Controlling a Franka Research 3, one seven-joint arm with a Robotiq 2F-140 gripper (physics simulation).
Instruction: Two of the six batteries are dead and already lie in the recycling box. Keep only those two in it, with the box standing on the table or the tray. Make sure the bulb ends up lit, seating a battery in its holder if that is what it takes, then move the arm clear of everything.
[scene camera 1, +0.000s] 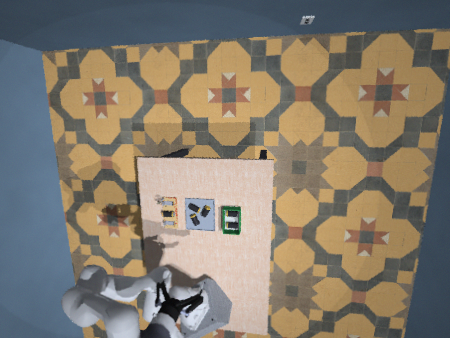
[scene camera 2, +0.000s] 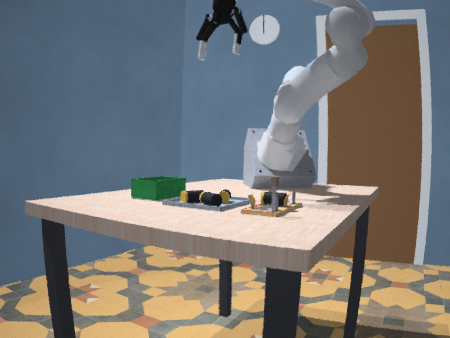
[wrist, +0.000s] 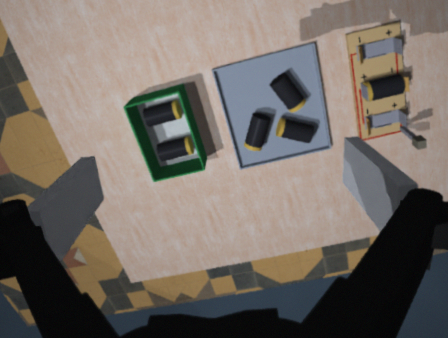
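My gripper (scene camera 1: 181, 291) (scene camera 2: 219, 54) (wrist: 220, 169) is open and empty, high above the table. The green recycling box (scene camera 1: 223, 220) (scene camera 2: 158, 188) (wrist: 196, 131) stands upright on the table; two black batteries (wrist: 161, 113) (wrist: 173, 149) lie in it. On the grey-blue tray (scene camera 1: 190, 225) (wrist: 235, 95) lie three batteries (wrist: 288, 90) (wrist: 258, 131) (wrist: 298, 129). A battery (scene camera 1: 169, 214) (scene camera 2: 275, 199) (wrist: 386, 87) lies in the middle slot of the holder board (wrist: 376, 65); its two outer slots hold no battery. A post with a dull block (scene camera 2: 274, 181) (wrist: 419, 142) stands at the board; no glow shows, and I cannot identify the bulb.
The table (scene camera 1: 245, 270) (scene camera 2: 150, 225) (wrist: 200, 215) carries the box, tray and board side by side. The arm's grey base (scene camera 1: 220, 305) (scene camera 2: 252, 160) stands at one table edge. The white arm (scene camera 1: 87, 295) (scene camera 2: 315, 75) reaches up from it, well above the objects. Arm shadows fall near the board.
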